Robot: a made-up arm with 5 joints.
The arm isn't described. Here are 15 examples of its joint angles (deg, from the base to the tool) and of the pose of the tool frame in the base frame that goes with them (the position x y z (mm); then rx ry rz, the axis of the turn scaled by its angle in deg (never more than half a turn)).
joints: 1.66 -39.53 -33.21 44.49 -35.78
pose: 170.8 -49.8 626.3 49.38 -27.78 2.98
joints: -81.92 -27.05 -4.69 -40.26 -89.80
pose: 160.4 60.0 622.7 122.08 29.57 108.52
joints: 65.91 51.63 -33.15 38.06 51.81
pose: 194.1 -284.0 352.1 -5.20 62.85 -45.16
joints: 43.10 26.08 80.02 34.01 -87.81
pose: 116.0 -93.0 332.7 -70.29 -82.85 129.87
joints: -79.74 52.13 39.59 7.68 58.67
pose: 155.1 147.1 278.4 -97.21 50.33 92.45
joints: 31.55 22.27 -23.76 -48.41 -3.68
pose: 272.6 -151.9 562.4 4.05 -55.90 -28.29
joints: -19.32 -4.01 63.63 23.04 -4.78
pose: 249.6 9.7 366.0 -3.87 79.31 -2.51
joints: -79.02 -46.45 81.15 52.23 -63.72
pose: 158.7 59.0 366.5 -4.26 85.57 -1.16
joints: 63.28 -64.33 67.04 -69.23 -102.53
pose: 67.7 -61.3 540.1 64.70 -81.00 14.78
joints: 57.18 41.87 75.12 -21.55 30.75
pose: 151.9 -138.9 305.1 27.72 89.23 -34.31
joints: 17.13 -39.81 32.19 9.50 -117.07
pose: 224.1 -104.2 522.4 130.32 -12.98 -18.70
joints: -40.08 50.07 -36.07 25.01 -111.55
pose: 369.4 147.4 386.6 96.42 62.76 -24.78
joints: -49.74 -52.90 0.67 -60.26 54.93
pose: 99.5 -50.9 598.8 25.62 -107.32 -12.00
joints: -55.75 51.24 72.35 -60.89 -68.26
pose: 244.4 121.1 317.5 34.16 75.44 -6.13
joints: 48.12 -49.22 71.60 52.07 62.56
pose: 133.7 -87.3 381.6 -14.62 75.25 -13.03
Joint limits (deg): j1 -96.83..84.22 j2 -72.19..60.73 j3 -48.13..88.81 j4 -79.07..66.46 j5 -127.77..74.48
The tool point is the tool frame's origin. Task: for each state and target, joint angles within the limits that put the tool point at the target. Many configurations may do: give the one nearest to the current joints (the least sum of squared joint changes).
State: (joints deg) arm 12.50 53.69 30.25 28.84 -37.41
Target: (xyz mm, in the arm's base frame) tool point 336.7 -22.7 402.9
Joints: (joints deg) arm -6.08 12.00 21.54 24.25 -35.72
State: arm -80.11 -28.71 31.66 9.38 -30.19
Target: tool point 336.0 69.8 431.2
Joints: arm -27.32 11.39 20.15 7.41 -34.53
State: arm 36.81 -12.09 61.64 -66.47 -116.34
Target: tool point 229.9 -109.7 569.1
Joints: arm 18.53 -12.29 22.11 -59.97 -114.58
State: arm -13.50 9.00 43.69 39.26 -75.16
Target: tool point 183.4 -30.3 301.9
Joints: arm -18.58 54.37 61.84 41.47 -69.28
